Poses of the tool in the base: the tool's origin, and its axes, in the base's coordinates. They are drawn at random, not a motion.
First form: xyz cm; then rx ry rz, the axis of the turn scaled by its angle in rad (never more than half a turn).
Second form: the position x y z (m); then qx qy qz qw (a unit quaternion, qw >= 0). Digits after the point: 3 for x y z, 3 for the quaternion.
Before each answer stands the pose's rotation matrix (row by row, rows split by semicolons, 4 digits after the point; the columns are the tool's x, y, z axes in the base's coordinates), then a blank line. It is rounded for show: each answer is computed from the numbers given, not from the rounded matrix.
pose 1, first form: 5.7, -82.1, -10.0, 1.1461, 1.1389, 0.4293
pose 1, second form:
0.4165 0.2586 0.8716; 0.7696 0.4100 -0.4895; -0.4840 0.8746 -0.0282

0.057, -0.821, -0.100, 0.509, 0.505, 0.191, 0.671
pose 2, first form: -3.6, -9.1, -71.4, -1.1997, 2.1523, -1.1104
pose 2, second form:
-0.5298 -0.4989 0.6858; -0.8481 0.3030 -0.4347; 0.0091 -0.8120 -0.5836

-0.036, -0.091, -0.714, -0.433, 0.777, -0.401, 0.218
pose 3, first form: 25.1, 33.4, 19.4, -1.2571, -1.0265, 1.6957
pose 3, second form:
-0.2129 -0.1171 -0.9700; 0.9137 -0.3755 -0.1552; -0.3460 -0.9194 0.1869

0.251, 0.334, 0.194, -0.494, -0.403, 0.666, 0.387
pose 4, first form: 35.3, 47.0, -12.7, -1.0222, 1.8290, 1.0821
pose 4, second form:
-0.3875 -0.8982 0.2075; -0.2506 0.3192 0.9139; -0.8872 0.3022 -0.3488

0.353, 0.470, -0.127, -0.401, 0.717, 0.424, 0.382
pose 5, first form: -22.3, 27.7, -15.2, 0.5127, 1.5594, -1.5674
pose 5, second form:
-0.5595 0.7838 0.2696; -0.2736 0.1324 -0.9527; -0.7824 -0.6068 0.1404

-0.223, 0.277, -0.152, 0.205, 0.623, -0.626, 0.422
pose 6, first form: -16.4, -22.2, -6.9, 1.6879, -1.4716, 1.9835
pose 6, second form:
-0.3556 -0.6512 0.6705; -0.4528 -0.5075 -0.7331; 0.8176 -0.5643 -0.1144

-0.164, -0.222, -0.069, 0.563, -0.491, 0.661, 0.075
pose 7, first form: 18.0, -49.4, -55.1, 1.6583, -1.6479, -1.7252
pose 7, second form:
-0.3298 -0.4995 -0.8011; -0.7773 -0.3378 0.5307; -0.5357 0.7977 -0.2769

0.180, -0.494, -0.551, 0.567, -0.563, -0.590, 0.118
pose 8, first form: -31.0, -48.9, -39.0, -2.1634, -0.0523, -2.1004
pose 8, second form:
0.0331 0.1122 0.9931; -0.0626 -0.9915 0.1141; 0.9975 -0.0660 -0.0258

-0.310, -0.489, -0.390, -0.716, -0.017, -0.695, 0.063
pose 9, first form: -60.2, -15.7, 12.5, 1.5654, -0.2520, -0.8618
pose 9, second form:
0.6951 0.3154 -0.6461; -0.6138 -0.2077 -0.7617; -0.3744 0.9260 0.0492

-0.602, -0.157, 0.125, 0.681, -0.110, -0.375, 0.620
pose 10, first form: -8.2, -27.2, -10.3, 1.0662, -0.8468, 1.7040
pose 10, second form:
-0.1973 -0.9387 0.2826; 0.3416 -0.3361 -0.8777; 0.9189 -0.0766 0.3870

-0.082, -0.272, -0.103, 0.434, -0.344, 0.693, 0.462
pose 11, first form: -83.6, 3.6, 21.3, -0.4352, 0.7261, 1.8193
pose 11, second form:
-0.3553 -0.9335 0.0484; 0.7103 -0.2359 0.6632; -0.6077 0.2700 0.7469

-0.836, 0.036, 0.213, -0.183, 0.305, 0.765, 0.538
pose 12, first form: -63.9, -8.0, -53.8, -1.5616, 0.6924, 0.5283
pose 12, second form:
0.7116 -0.6996 0.0645; -0.1226 -0.0333 0.9919; -0.6918 -0.7137 -0.1094

-0.639, -0.080, -0.538, -0.681, 0.302, 0.230, 0.626
